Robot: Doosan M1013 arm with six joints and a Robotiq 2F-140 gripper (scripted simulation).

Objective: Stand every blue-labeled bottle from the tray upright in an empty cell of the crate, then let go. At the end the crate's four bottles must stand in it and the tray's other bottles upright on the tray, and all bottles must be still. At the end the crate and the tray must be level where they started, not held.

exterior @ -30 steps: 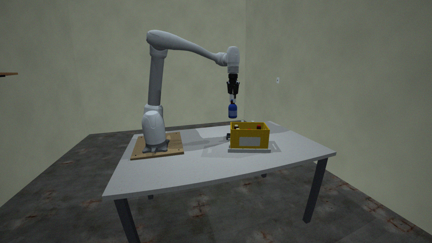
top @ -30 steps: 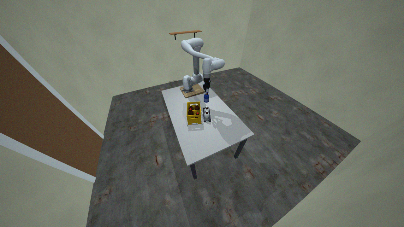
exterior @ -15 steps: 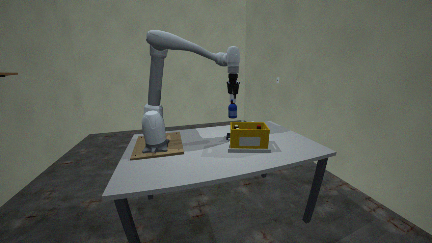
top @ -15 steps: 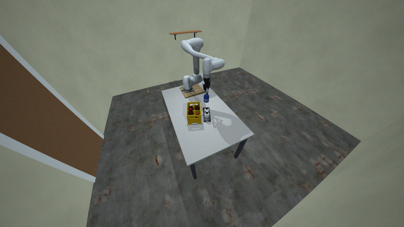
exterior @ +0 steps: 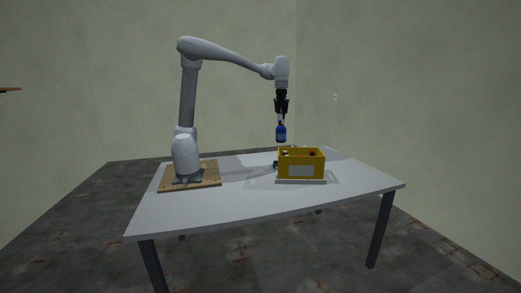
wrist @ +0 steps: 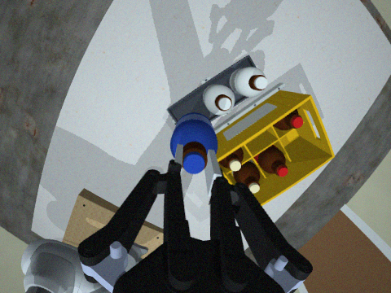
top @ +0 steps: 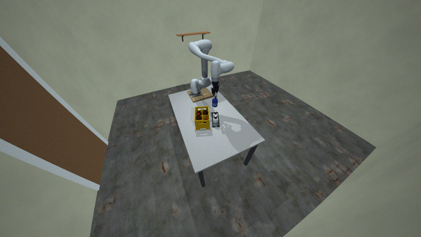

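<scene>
Now: the blue-labeled bottle 9 cm below my hand. Also, from my hand: yellow crate (7 cm ahead, 20 cm to the right, 27 cm below).
</scene>
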